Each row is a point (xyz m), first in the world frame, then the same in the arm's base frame.
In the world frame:
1: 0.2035 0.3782 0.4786
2: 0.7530 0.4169 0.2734
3: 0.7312 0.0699 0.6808
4: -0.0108 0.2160 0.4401
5: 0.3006 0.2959 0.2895
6: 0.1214 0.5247 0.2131
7: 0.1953 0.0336 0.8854
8: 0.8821 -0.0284 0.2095
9: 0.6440 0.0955 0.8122
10: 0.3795 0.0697 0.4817
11: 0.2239 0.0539 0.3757
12: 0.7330 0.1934 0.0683
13: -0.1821 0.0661 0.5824
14: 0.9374 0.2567 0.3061
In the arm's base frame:
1: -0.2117 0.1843 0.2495
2: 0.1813 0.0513 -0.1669
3: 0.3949 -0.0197 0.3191
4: -0.3914 0.0494 0.4019
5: -0.1930 0.0043 0.1109
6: -0.4230 0.1735 0.0174
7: 0.0133 0.1136 0.7277
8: 0.3427 -0.3696 -0.0407
9: 0.3697 0.0809 0.4407
10: -0.0027 -0.0907 0.3325
11: -0.1837 -0.1449 0.3335
12: 0.1127 -0.2439 -0.1913
13: -0.4572 0.0171 0.6601
14: 0.3857 -0.0843 -0.1430

